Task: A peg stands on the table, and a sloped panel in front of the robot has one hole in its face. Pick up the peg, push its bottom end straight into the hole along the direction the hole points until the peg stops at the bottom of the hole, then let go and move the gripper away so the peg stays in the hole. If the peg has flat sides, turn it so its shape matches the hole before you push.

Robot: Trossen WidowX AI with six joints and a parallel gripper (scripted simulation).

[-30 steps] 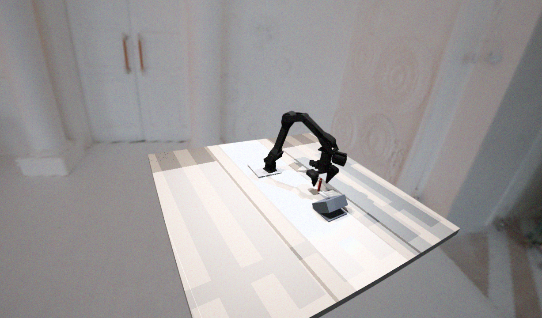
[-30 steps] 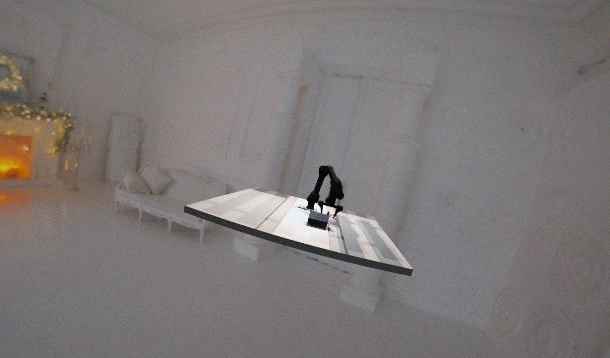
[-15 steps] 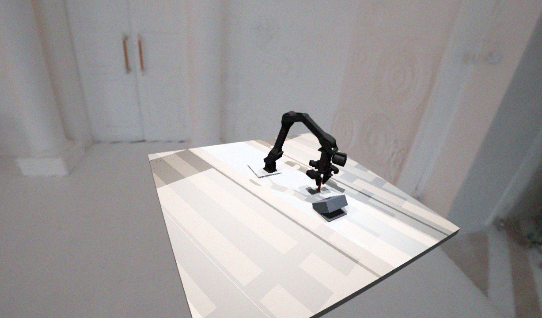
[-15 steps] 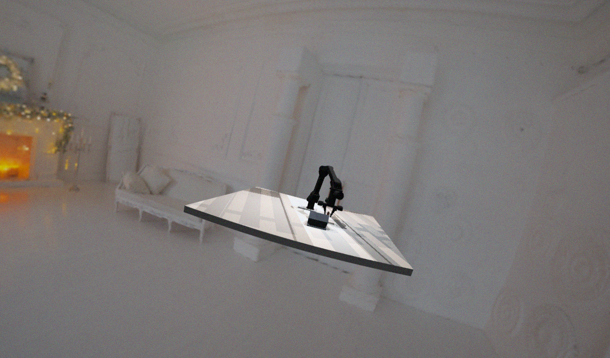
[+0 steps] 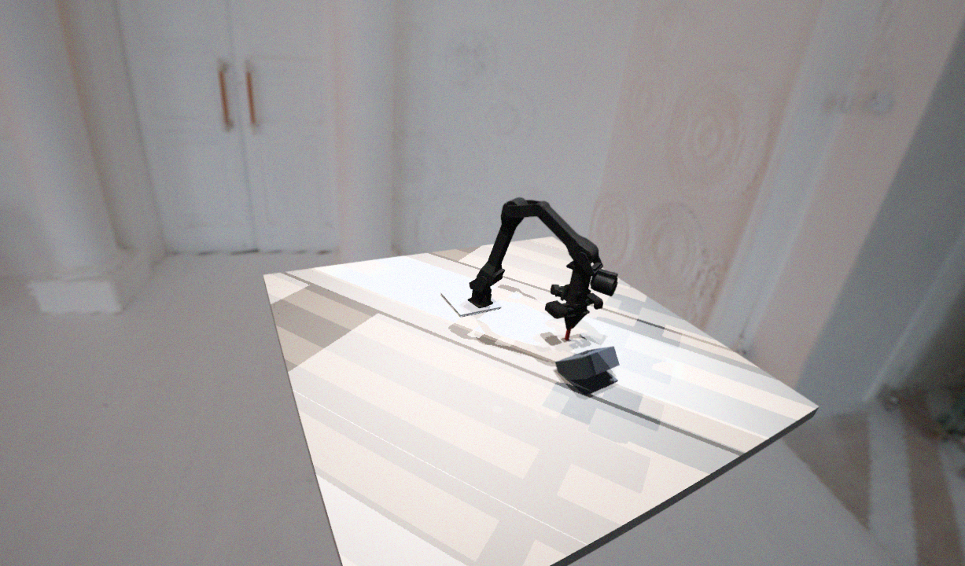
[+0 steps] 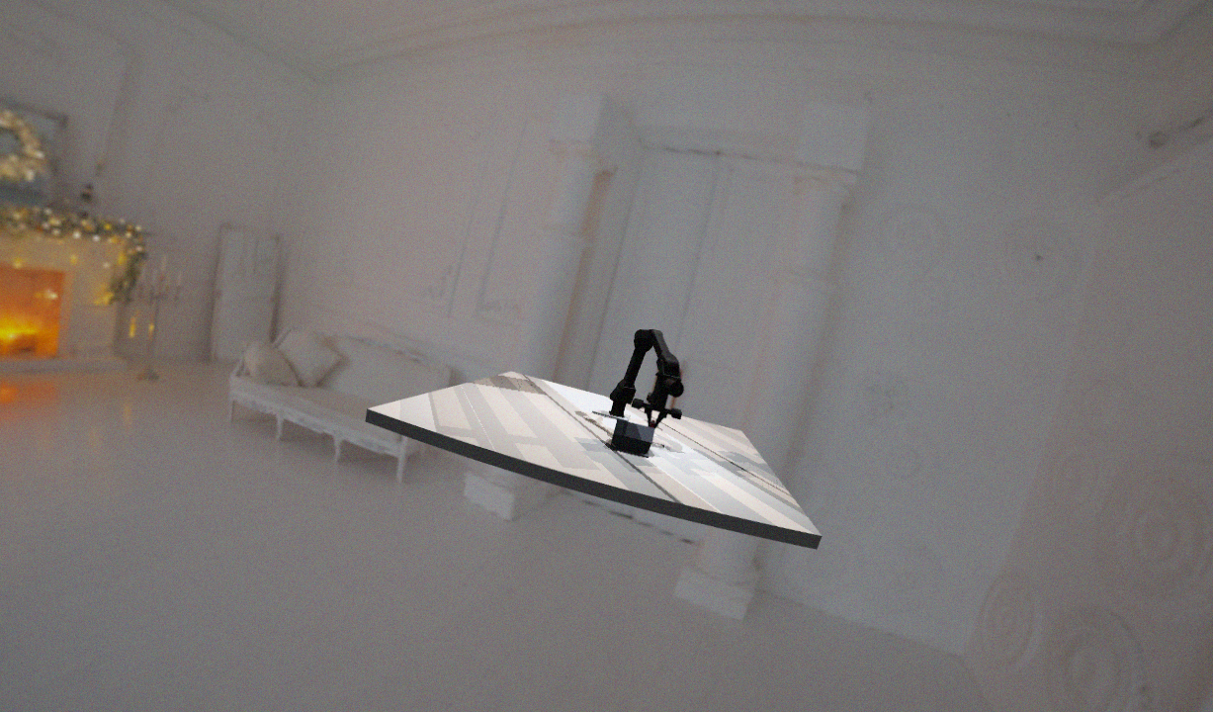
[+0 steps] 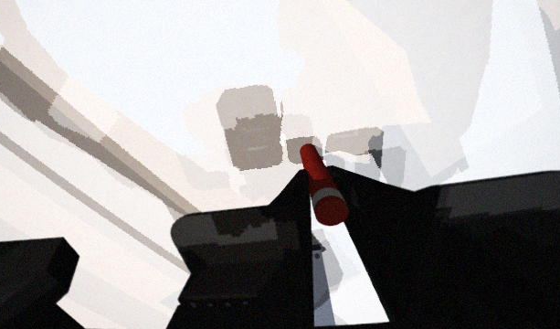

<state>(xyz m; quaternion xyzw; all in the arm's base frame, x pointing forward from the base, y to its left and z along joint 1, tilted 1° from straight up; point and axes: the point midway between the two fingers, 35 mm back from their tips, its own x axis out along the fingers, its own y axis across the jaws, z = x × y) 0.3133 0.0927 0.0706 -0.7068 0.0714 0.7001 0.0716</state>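
Right now my gripper tip is 140 mm short of the grey sloped panel, 90 mm to the left of it and 10 mm above it. Also, from my gripper tip: red round peg 20 mm above.
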